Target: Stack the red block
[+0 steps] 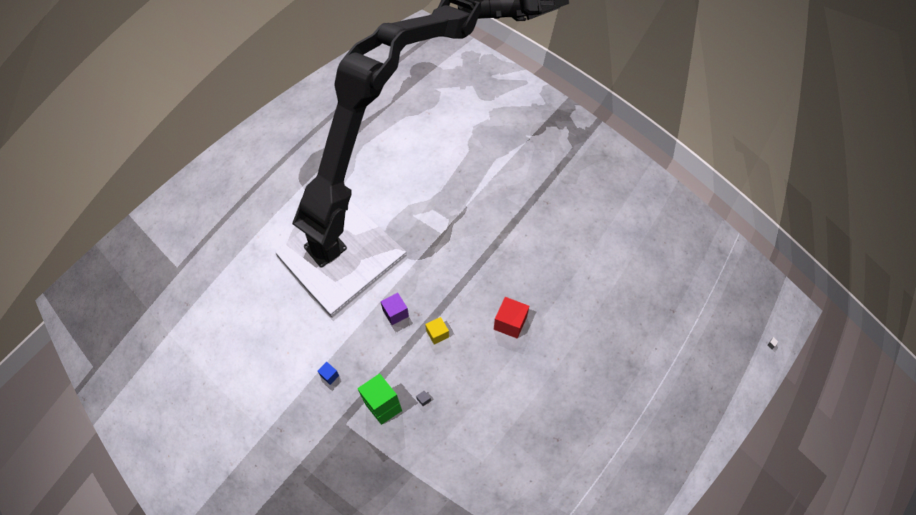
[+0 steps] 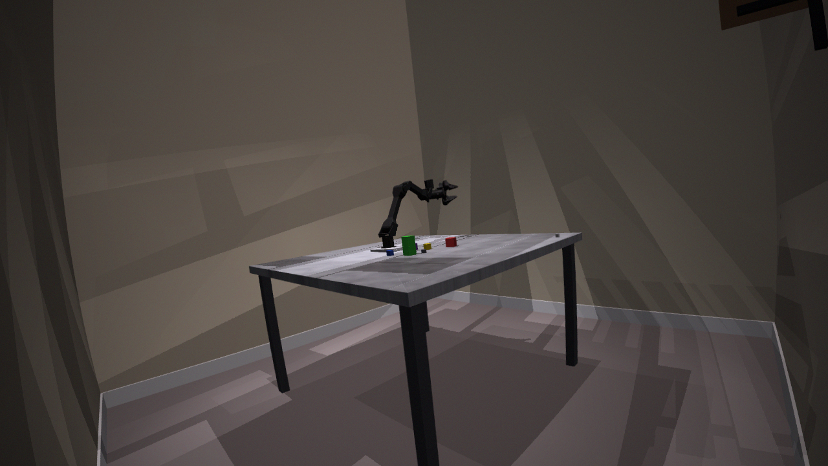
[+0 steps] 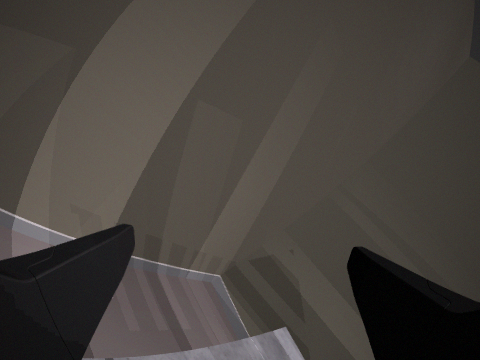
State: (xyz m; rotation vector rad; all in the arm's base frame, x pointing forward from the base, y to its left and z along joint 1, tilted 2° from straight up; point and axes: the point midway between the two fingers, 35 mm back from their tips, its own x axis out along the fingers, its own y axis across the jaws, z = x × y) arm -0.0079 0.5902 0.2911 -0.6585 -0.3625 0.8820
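Now: the red block 470 mm to the right of my gripper tip, 330 mm ahead of it and 280 mm below it. The rest, counted from my gripper tip: purple cube 600 mm to the right, 280 mm below, 180 mm ahead; yellow cube 570 mm to the right, 280 mm below, 260 mm ahead; small grey cube 670 mm to the right, 340 mm ahead, 290 mm below.
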